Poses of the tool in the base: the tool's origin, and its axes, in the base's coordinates. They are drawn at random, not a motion.
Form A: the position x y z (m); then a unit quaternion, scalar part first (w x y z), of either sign.
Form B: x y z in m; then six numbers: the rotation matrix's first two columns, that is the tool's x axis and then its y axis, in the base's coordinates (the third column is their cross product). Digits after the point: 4 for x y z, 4 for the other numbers.
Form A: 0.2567 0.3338 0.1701 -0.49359 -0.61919 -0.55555 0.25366
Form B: 0.2567 0.3338 0.1701 0.2540 0.4376 -0.8625 0.9384 0.1045 0.3294
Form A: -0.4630 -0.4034 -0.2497 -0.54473 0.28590 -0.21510 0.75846
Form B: -0.4630 -0.4034 -0.2497 -0.2431 -0.9493 0.1993 0.7033 -0.3140 -0.6378
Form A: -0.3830 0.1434 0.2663 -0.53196 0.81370 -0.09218 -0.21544
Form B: -0.3830 0.1434 0.2663 0.8902 0.0792 -0.4487 -0.3792 -0.4170 -0.8260
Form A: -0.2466 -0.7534 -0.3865 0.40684 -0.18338 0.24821 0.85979
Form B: -0.2466 -0.7534 -0.3865 -0.6017 0.6086 -0.5173 -0.7906 -0.5457 0.2776
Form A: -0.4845 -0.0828 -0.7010 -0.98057 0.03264 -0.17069 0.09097
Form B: -0.4845 -0.0828 -0.7010 0.9252 -0.1895 -0.3288 0.1673 0.9813 -0.0951
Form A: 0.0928 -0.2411 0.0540 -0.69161 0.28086 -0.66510 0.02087
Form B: 0.0928 -0.2411 0.0540 0.1144 -0.4025 -0.9083 -0.3447 0.8414 -0.4163
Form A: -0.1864 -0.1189 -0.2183 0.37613 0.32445 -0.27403 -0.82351
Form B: -0.1864 -0.1189 -0.2183 -0.5065 -0.7973 -0.3282 0.4417 -0.5669 0.6954
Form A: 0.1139 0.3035 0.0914 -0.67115 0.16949 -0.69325 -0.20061
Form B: 0.1139 0.3035 0.0914 -0.0417 0.0343 -0.9985 -0.5043 0.8621 0.0506
